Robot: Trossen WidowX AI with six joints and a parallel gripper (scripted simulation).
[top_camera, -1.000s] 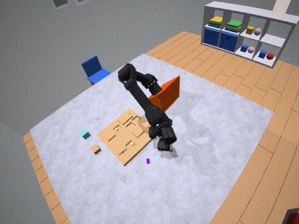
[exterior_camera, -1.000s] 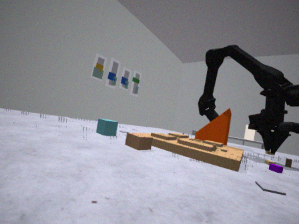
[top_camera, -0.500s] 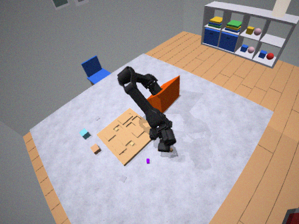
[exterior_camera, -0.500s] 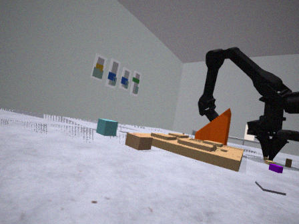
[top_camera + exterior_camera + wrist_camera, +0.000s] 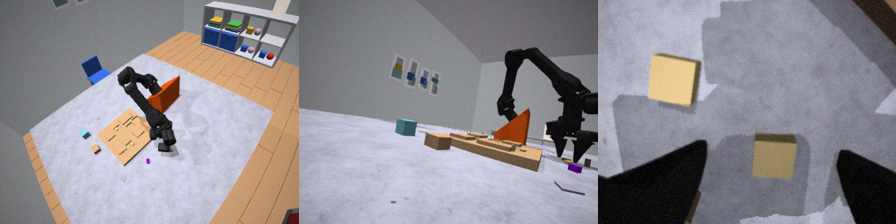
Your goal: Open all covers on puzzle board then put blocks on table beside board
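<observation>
Right now the small brown block is 60 mm to the left of my gripper tip, 20 mm ahead of it and 10 mm above it. From my gripper tip the other things lie so: cyan block 410 mm to the right, 360 mm ahead, 20 mm above; then tan puzzle board 230 mm to the right, 150 mm ahead, 10 mm above; then purple block 150 mm ahead, 20 mm to the left.
</observation>
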